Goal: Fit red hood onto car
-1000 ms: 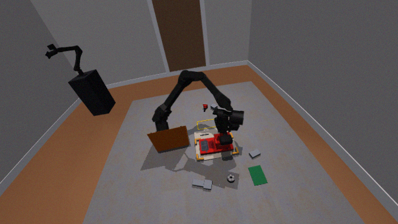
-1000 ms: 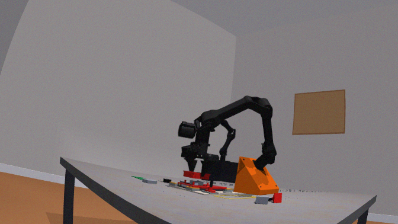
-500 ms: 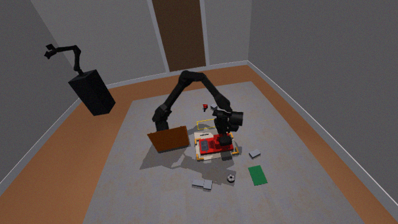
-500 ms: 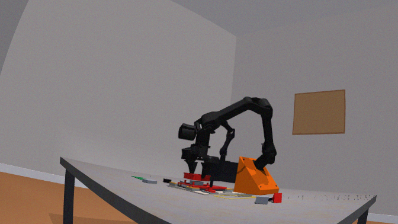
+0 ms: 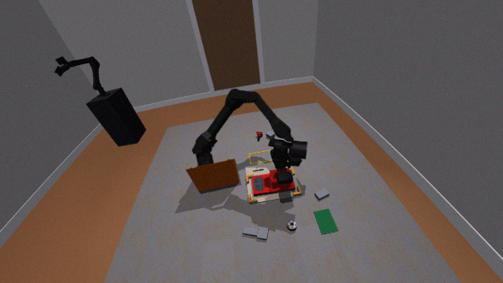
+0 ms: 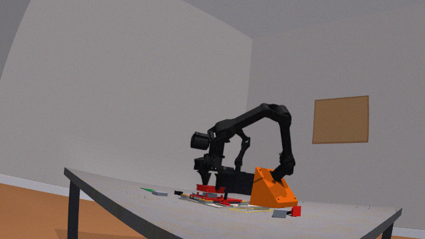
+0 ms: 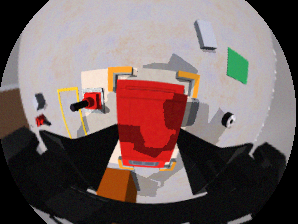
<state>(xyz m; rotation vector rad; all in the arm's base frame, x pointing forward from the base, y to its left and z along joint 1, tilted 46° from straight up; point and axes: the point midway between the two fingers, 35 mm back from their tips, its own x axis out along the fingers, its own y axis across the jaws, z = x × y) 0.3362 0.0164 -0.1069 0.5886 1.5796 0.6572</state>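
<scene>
Right now my gripper tip is 30 mm above the grey engine block and 10 mm to the right of it. Round my gripper tip: green plate: 220 mm to the right, 140 mm ahead, 60 mm below; red hood: right at my gripper tip; jig: 50 mm below, 40 mm behind, 20 mm to the left.
</scene>
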